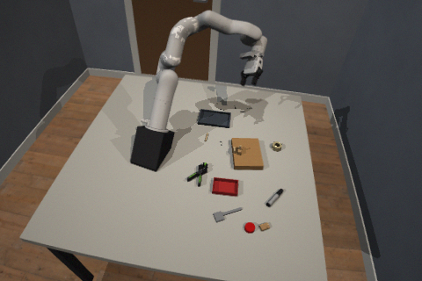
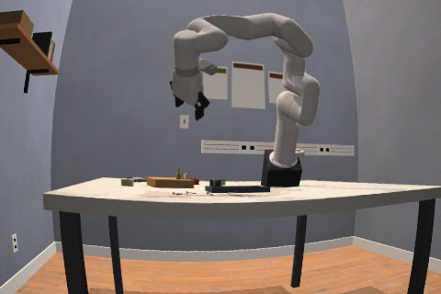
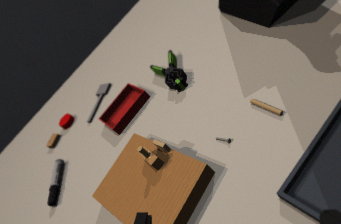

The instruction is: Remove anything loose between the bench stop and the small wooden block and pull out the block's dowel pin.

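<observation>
Right now my hand is 31 cm to the left of the dowel pin and 20 cm above it. From my hand the other things lie so: dark tray (25 cm below, 17 cm behind, 4 cm to the right); small wooden block (31 cm to the right, 22 cm below); loose dowel (26 cm below, 21 cm to the right, 20 cm behind).
</observation>
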